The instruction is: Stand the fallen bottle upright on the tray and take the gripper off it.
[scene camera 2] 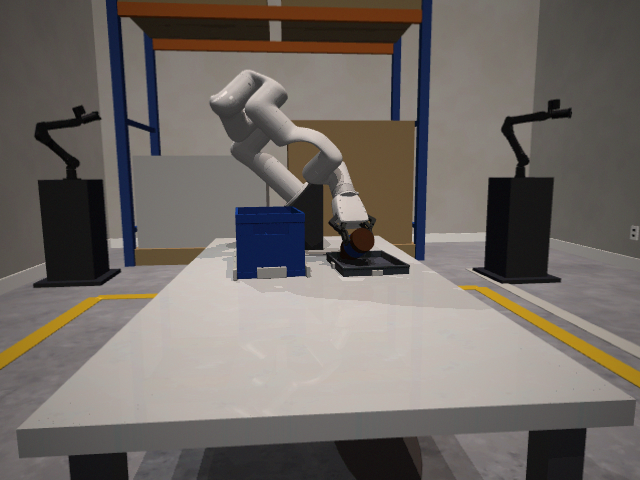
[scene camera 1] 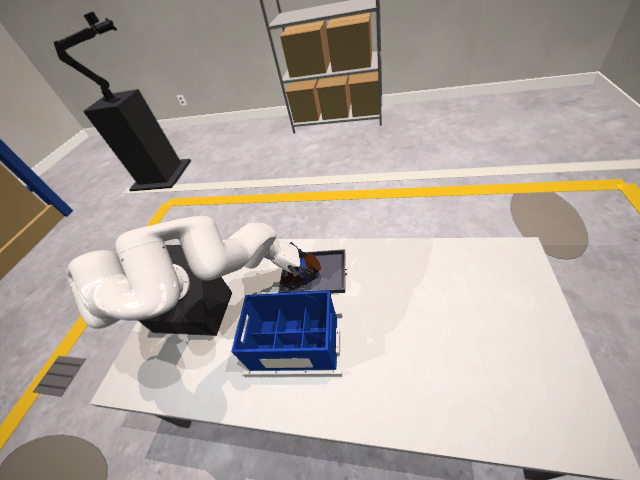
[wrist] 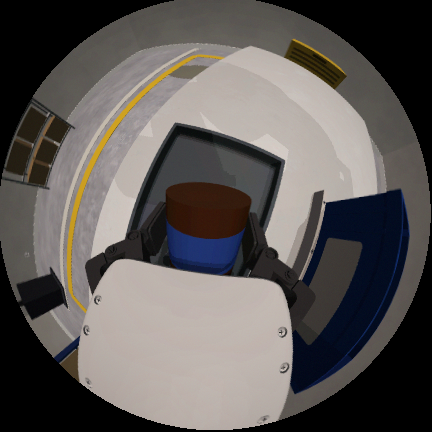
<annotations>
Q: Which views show the gripper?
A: Scene camera 2, scene camera 1 and the wrist view: all of them.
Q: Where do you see a brown bottle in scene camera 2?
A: At 362,240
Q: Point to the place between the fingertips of the gripper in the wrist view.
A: At 205,218
</annotations>
